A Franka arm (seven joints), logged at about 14 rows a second.
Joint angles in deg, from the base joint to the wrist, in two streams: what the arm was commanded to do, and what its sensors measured. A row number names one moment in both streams.
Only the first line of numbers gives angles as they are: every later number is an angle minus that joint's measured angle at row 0.
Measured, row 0:
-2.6 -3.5 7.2 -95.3 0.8 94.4 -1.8
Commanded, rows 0 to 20:
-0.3 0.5 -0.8 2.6 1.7 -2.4 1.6
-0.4 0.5 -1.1 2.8 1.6 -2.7 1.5
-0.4 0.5 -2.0 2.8 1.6 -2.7 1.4
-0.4 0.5 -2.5 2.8 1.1 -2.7 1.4
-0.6 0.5 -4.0 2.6 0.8 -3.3 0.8
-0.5 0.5 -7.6 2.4 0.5 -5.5 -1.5
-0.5 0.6 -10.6 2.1 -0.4 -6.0 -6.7
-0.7 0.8 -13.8 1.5 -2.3 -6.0 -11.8
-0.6 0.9 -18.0 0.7 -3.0 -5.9 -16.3
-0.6 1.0 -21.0 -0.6 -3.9 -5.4 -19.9
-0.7 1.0 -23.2 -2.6 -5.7 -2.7 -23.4
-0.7 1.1 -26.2 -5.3 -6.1 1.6 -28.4
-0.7 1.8 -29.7 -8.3 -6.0 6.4 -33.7
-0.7 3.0 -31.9 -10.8 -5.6 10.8 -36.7
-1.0 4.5 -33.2 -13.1 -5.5 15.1 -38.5
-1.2 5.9 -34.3 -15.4 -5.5 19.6 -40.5
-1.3 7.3 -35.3 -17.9 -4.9 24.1 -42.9
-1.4 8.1 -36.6 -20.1 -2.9 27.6 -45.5
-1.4 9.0 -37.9 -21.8 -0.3 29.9 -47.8
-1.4 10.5 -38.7 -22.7 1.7 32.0 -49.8
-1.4 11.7 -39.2 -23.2 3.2 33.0 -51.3
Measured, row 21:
-1.6 10.5 -37.7 -21.7 -0.4 30.4 -46.7
